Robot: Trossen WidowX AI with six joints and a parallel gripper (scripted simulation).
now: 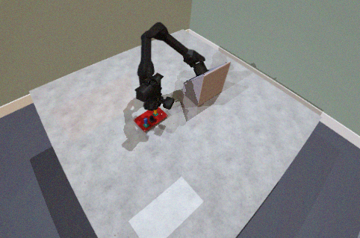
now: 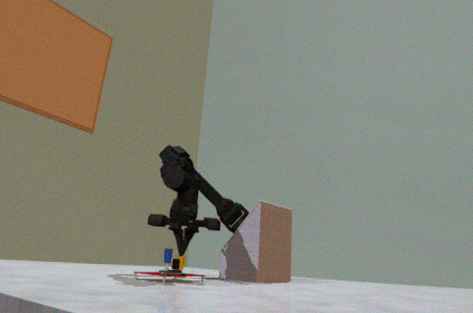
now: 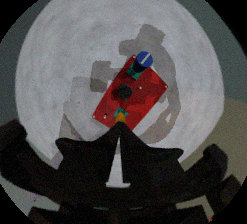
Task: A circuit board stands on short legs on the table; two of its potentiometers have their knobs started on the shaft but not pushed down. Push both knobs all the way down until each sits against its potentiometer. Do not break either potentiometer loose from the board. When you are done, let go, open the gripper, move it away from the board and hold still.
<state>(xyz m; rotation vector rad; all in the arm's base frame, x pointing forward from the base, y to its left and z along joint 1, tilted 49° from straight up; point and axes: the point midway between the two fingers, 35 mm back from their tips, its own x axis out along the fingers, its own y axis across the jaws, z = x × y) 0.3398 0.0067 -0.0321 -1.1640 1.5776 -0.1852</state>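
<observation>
The blue knob lies 80 mm ahead of my gripper tip and 40 mm to the left of it. Also, from my gripper tip: yellow knob (20 mm below).
</observation>
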